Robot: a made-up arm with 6 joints.
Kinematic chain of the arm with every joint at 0, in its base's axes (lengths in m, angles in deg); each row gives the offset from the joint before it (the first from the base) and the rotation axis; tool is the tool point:
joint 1: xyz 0 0 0.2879 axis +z
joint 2: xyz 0 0 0 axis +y
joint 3: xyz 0 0 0.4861 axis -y
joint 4: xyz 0 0 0 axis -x
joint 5: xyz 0.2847 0 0 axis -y
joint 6: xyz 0 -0.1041 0 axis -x
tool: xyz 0 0 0
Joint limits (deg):
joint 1: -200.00..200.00
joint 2: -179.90..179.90
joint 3: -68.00..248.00
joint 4: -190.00..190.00
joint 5: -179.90..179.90
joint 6: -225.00..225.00
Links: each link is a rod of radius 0.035 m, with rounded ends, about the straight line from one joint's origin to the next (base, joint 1, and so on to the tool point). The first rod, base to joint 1, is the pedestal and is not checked.
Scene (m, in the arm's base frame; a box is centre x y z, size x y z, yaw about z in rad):
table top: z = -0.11
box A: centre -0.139 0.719 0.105 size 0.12 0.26 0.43 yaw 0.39
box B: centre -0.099 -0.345 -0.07 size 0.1 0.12 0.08 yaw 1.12
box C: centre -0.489 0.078 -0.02 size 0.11 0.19 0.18 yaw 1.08
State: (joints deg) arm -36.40 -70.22 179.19 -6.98 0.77 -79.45
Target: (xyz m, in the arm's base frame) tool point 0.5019 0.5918 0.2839
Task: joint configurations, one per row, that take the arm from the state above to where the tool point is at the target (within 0.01 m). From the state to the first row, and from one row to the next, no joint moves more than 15 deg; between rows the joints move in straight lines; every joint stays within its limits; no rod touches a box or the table.
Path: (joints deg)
1: -39.99 -69.42 166.10 -6.75 1.24 -78.85
2: -43.57 -68.61 153.02 -6.51 1.70 -78.26
3: -47.16 -67.81 139.93 -6.28 2.17 -77.66
4: -50.74 -67.01 126.84 -6.05 2.64 -77.07
5: -54.33 -66.20 113.76 -5.81 3.11 -76.47
6: -57.91 -65.40 100.67 -5.58 3.57 -75.88
7: -70.90 -68.52 104.02 -12.03 3.11 -76.47
8: -83.88 -71.64 107.37 -18.48 2.64 -77.07
9: -96.86 -74.76 110.72 -24.93 2.17 -77.66
10: -109.85 -77.88 114.07 -31.37 1.70 -78.26
11: -122.83 -80.99 117.42 -37.82 1.24 -78.85
12: -135.81 -84.11 120.77 -44.27 0.77 -79.45

